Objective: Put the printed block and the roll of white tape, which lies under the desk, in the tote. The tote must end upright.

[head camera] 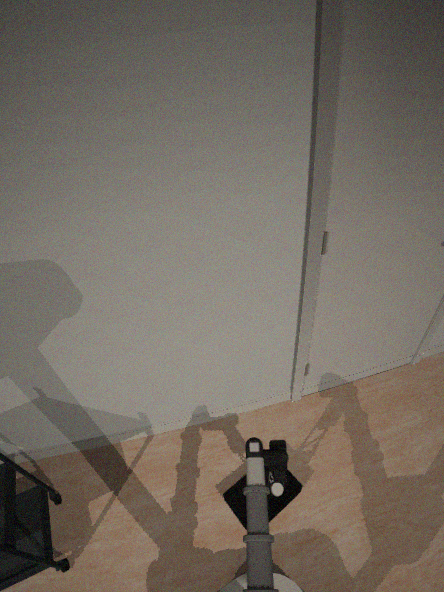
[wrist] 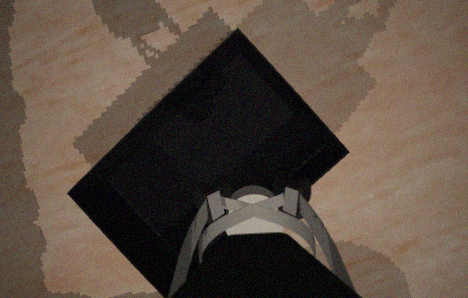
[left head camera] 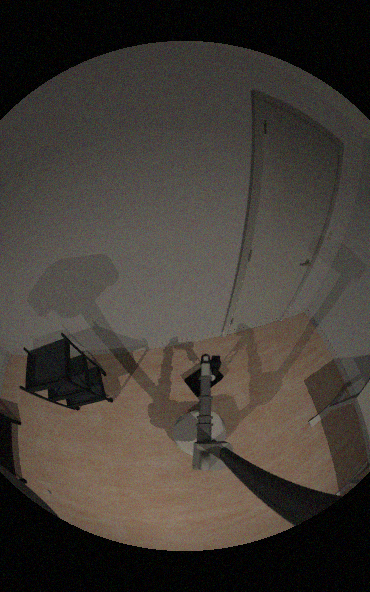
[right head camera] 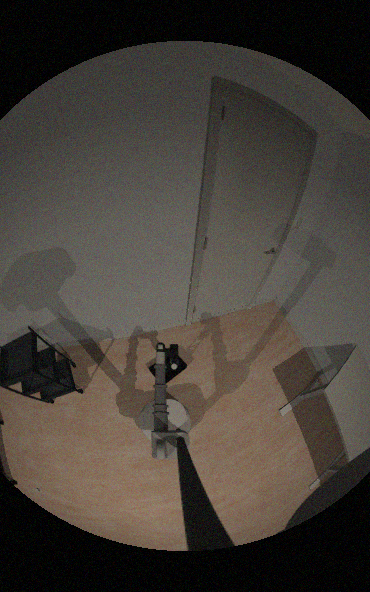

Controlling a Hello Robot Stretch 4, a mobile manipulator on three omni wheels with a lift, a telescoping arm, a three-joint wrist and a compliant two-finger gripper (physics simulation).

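Places are measured from the robot's base along level axes (x ahead, y left, z up), in metres.
Pixels of known places: gripper, fingertip midpoint: (head camera: 276,484) (wrist: 252,188) (left head camera: 211,375) (right head camera: 173,364).
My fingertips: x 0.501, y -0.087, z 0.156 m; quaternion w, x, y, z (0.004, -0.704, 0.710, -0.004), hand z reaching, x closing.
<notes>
Ahead of a thing's pixels: the offset from my fingertips to its top centre. "spot": to the spot under its first point.
The black tote {0.004 m ahead, 0.059 m left, 0.084 m down} (head camera: 237,497) (left head camera: 192,381) (right head camera: 156,367) (wrist: 100,192) stands upright on the floor, its opening up. Its inside is very dark and I cannot make out any contents. My gripper (wrist: 252,188) points down over the tote's near edge in the wrist view. It is shut on the roll of white tape {0.022 m back, 0.000 m left, 0.029 m up} (head camera: 276,489) (wrist: 256,226), whose pale face shows between and behind the finger links. In the head view the arm hides part of the tote. The printed block does not show in any view.
A black shelf unit (head camera: 7,505) (left head camera: 47,365) (right head camera: 20,355) stands on the left near the wall. A grey panel-like piece of furniture (right head camera: 335,365) stands on the right. A door {spot: 0.607 m ahead, 0.508 m right, 1.262 m up} (left head camera: 295,200) (right head camera: 255,190) is in the far wall. Dark furniture (left head camera: 6,445) shows at the left edge.
</notes>
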